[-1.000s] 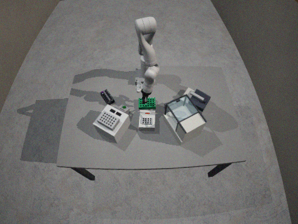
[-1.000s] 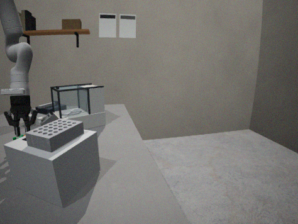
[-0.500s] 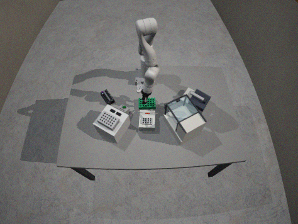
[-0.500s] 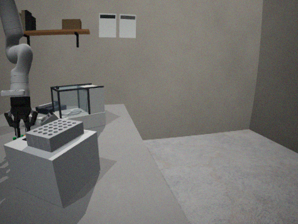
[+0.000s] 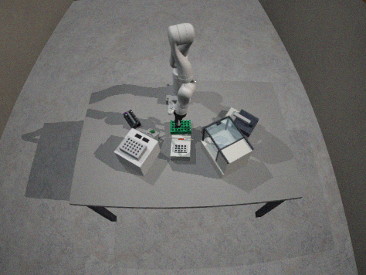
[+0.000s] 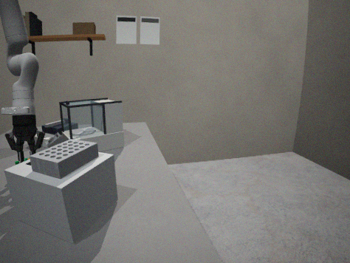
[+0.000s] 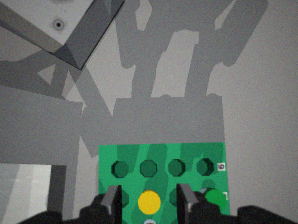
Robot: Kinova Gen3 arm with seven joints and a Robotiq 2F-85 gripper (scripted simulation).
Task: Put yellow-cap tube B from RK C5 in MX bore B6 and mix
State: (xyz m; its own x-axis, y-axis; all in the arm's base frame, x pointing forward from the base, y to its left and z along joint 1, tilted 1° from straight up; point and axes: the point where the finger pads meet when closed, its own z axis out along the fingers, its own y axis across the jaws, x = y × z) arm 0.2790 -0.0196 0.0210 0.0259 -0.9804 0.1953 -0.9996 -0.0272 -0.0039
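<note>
The green tube rack lies 1 cm behind my hand, 2 cm to the left of it and 5 cm below it. Round my hand: dry block (14 cm ahead, 3 cm to the left, 4 cm below); dark magnet block (7 cm behind, 29 cm to the right, 5 cm below); green start key (6 cm ahead, 14 cm to the right).
</note>
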